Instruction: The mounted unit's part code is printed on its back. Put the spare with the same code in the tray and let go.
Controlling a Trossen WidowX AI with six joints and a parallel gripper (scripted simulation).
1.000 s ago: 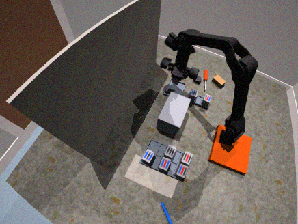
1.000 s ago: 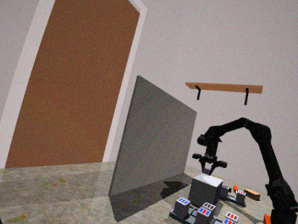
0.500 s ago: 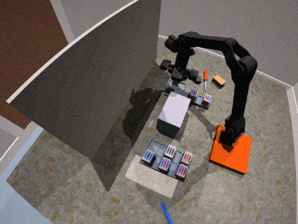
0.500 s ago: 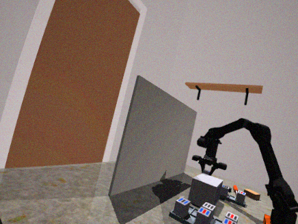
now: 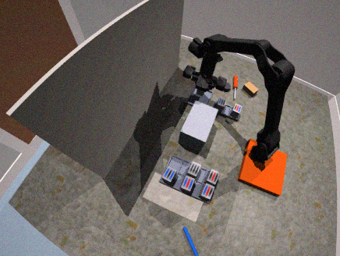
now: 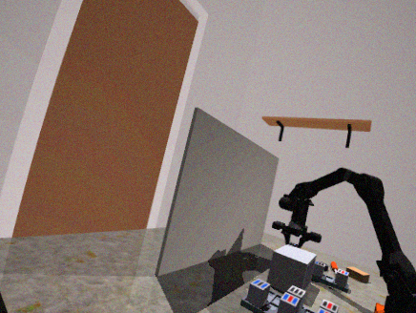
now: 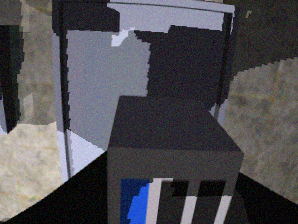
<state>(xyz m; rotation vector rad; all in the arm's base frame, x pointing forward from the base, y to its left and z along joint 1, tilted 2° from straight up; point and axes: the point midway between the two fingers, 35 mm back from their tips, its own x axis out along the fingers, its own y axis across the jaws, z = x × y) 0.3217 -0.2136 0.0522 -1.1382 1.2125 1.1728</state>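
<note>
The grey-blue tray is 1 cm behind my gripper tip and 5 cm below it. The rest, counted from my gripper tip: black puck 12 cm behind, 12 cm to the right, 4 cm below; mounted unit 4 cm behind, 20 cm to the left; wooden block 25 cm behind, 17 cm to the right, 4 cm below.
</note>
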